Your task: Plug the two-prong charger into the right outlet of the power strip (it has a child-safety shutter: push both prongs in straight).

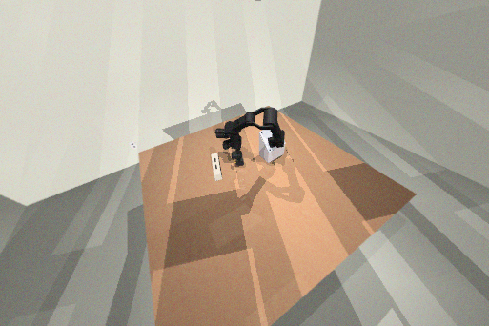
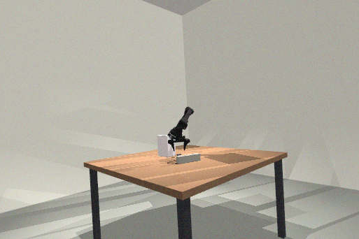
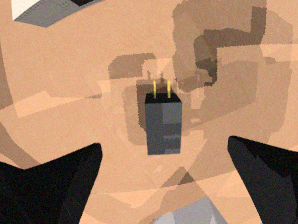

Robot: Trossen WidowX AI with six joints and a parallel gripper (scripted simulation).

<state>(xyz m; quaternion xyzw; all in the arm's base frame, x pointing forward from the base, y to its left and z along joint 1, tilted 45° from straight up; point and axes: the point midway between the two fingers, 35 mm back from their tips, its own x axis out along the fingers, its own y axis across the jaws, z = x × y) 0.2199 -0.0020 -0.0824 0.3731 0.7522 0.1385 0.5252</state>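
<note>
Now: the black two-prong charger 1 cm ahead of my gripper tip, 1 cm to the right of it and 5 cm below it.
</note>
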